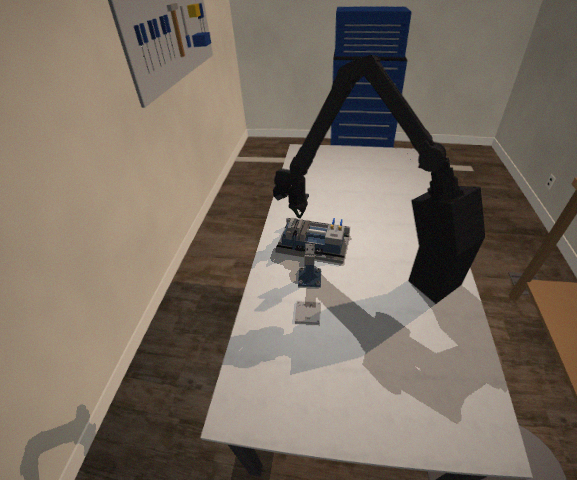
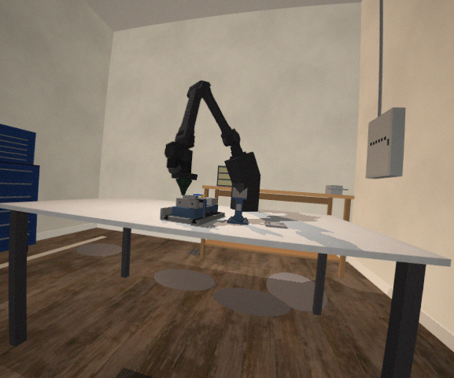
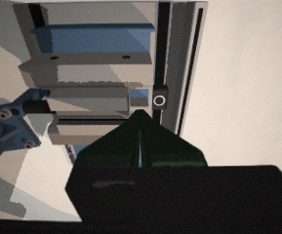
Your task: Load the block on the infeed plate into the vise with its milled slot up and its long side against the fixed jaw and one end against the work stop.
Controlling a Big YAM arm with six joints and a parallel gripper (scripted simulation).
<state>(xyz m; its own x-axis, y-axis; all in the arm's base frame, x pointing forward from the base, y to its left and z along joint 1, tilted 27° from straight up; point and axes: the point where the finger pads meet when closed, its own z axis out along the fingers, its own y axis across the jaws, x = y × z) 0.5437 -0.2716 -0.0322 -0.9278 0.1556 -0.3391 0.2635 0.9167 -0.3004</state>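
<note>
My gripper is now 4 cm to the right of the part, 1 cm short of it and 1 cm above it. From my hand the other things lie so: moving jaw 5 cm to the left, 4 cm below, 2 cm behind; then fixed jaw 4 cm below, 4 cm ahead, 3 cm to the left; then work stop rod 8 cm to the left, 3 cm below, 2 cm ahead.
</note>
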